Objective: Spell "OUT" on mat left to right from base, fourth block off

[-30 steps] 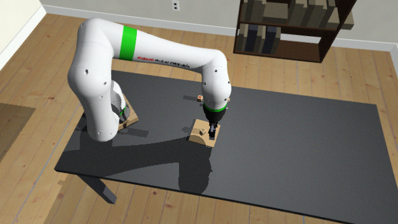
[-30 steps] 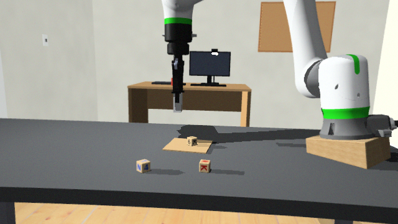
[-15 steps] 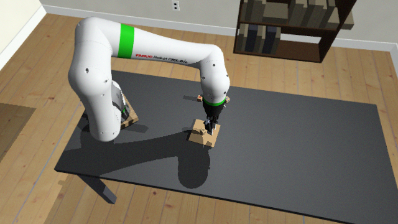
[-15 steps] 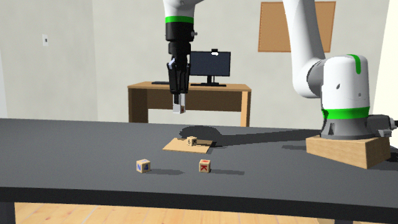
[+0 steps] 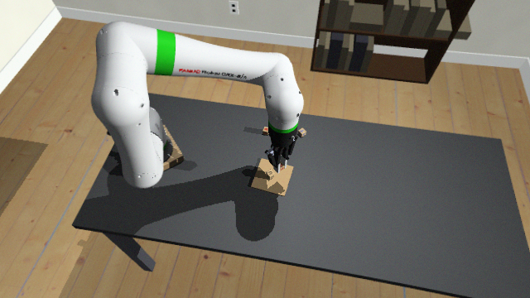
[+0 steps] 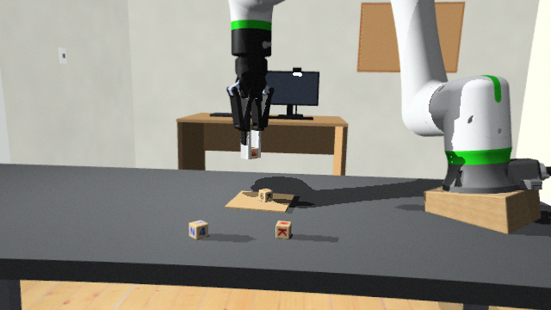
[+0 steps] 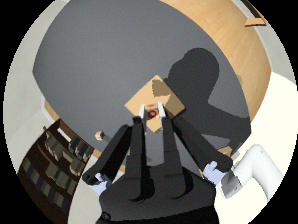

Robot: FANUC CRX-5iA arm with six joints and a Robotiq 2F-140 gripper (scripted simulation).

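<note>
Now: the tan mat 14 cm below my hand, 3 cm behind it and 1 cm to the left of it.
</note>
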